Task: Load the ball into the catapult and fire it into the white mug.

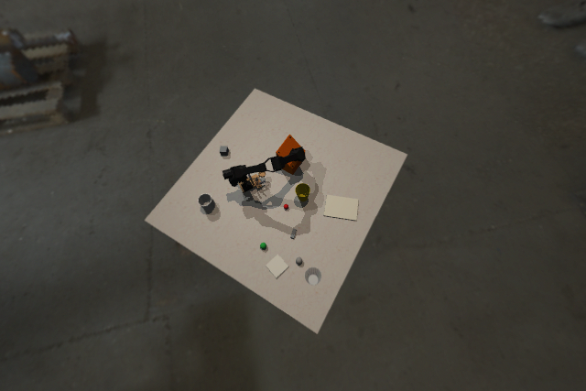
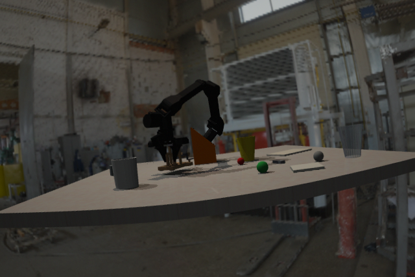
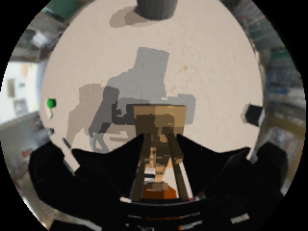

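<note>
The red ball lies 2 cm ahead of my gripper tip, 31 cm to the left of it and 4 cm below it. Round my gripper tip: small grey cube: 17 cm behind, 29 cm to the right, 3 cm below; then yellow cup: 10 cm behind, 38 cm to the left, 2 cm below; then wooden catapult: 5 cm behind, 6 cm to the left, 2 cm above.
</note>
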